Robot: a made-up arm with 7 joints.
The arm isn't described. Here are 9 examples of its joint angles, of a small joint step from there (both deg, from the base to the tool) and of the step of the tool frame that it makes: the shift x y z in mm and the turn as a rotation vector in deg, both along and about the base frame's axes.
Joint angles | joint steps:
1: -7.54 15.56 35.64 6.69 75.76 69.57 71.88 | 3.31 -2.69 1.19 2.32 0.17 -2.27 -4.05
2: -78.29 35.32 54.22 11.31 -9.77 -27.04 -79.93 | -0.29 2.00 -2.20 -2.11 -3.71 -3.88 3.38
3: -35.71 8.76 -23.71 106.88 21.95 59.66 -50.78 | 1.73 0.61 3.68 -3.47 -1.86 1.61 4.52
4: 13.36 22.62 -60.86 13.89 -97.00 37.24 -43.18 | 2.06 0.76 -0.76 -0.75 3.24 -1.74 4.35
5: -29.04 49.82 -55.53 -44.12 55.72 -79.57 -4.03 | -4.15 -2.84 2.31 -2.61 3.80 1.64 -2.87
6: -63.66 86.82 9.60 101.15 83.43 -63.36 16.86 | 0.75 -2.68 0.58 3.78 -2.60 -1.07 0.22
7: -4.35 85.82 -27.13 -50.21 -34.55 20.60 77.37 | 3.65 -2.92 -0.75 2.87 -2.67 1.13 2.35
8: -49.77 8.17 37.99 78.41 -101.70 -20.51 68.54 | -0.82 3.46 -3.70 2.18 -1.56 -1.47 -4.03
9: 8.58 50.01 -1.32 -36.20 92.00 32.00 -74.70 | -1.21 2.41 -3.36 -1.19 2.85 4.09 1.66
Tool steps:
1: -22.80 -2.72 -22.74 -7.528 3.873 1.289
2: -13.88 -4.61 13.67 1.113 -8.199 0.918
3: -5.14 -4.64 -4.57 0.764 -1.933 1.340
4: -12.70 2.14 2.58 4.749 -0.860 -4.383
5: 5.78 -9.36 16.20 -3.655 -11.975 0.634
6: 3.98 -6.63 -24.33 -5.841 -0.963 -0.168
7: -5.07 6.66 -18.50 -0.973 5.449 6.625
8: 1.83 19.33 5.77 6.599 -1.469 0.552
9: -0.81 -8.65 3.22 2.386 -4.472 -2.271
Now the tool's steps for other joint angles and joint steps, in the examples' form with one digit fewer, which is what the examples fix.
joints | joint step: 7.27 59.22 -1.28 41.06 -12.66 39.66 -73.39 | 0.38 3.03 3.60 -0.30 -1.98 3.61 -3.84
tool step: 5.6 13.2 23.8 -1.04 -1.83 4.84
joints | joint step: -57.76 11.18 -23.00 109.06 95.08 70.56 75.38 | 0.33 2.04 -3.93 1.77 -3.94 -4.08 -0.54
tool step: -5.0 20.9 3.0 -0.13 2.84 2.49
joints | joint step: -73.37 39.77 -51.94 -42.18 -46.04 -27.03 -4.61 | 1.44 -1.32 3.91 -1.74 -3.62 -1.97 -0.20
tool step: -4.5 6.5 9.8 -5.19 2.37 -3.32
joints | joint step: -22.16 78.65 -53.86 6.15 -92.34 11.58 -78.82 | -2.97 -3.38 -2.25 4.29 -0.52 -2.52 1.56
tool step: 8.6 -0.9 -9.7 0.91 -2.41 2.67
